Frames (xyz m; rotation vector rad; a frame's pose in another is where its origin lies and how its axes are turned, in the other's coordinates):
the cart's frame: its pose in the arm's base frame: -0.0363 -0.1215 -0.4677 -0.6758 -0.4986 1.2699
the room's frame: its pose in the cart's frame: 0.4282 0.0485 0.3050 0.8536 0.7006 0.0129
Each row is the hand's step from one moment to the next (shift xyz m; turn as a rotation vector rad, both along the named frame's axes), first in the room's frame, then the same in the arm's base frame.
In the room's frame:
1: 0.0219 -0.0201 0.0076 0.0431 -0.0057 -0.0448
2: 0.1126 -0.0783 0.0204 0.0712 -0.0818 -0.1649
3: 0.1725 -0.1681 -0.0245 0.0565 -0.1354 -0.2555
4: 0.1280 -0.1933 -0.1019 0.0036 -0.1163 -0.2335
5: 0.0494 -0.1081 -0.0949 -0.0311 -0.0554 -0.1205
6: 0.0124 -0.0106 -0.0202 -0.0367 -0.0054 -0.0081
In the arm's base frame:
1: 0.0281 0.0096 -0.0078 0.0073 0.0033 -0.0619
2: 0.1166 0.0516 -0.0544 0.0477 -0.0779 -0.1750
3: 0.2038 0.0261 -0.1280 0.0615 -0.1623 -0.2381
4: 0.1858 -0.0583 -0.1619 0.0319 -0.1782 -0.1879
5: 0.0841 -0.0683 -0.1068 0.0002 -0.1127 -0.0766
6: 0.0077 -0.0073 -0.0237 -0.0113 -0.0324 0.0161

